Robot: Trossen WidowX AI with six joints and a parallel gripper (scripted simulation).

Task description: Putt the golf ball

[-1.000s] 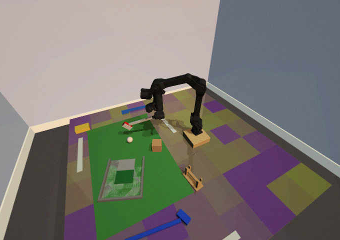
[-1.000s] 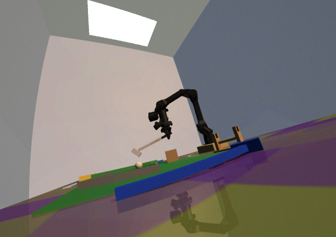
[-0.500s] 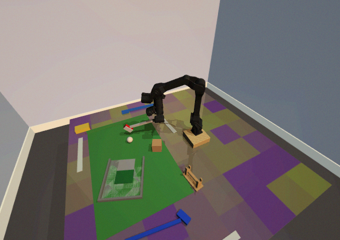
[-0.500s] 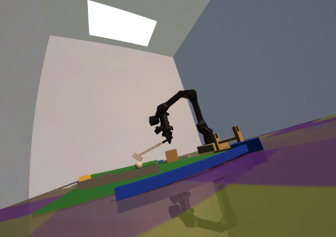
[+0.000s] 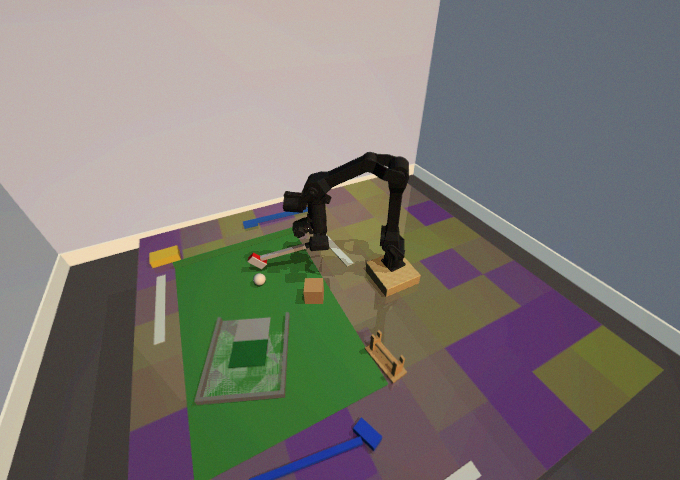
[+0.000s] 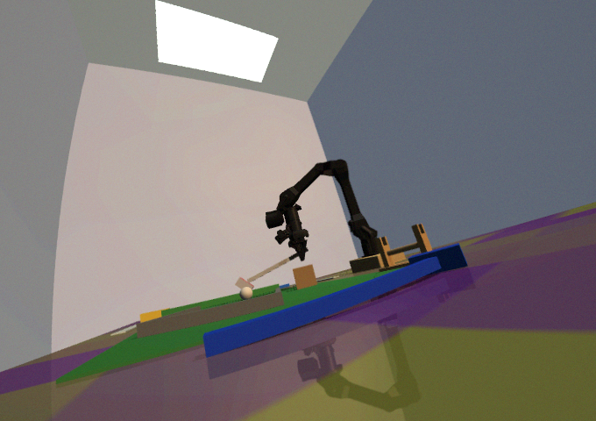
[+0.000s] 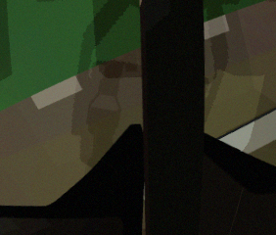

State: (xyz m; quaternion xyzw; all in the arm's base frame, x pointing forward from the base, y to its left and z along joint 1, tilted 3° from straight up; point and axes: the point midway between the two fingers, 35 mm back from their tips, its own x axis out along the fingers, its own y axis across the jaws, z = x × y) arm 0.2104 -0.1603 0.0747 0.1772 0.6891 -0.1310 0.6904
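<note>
Now: gripper tip 120 mm to the right of the tan block, 90 mm short of it and 60 mm above it. The rest, counted from my gripper tip: red putter 110 mm ahead, 50 mm to the right; then green mat 270 mm ahead, 100 mm to the left, 90 mm below; then white golf ball 220 mm ahead, 70 mm below, 30 mm to the right.
</note>
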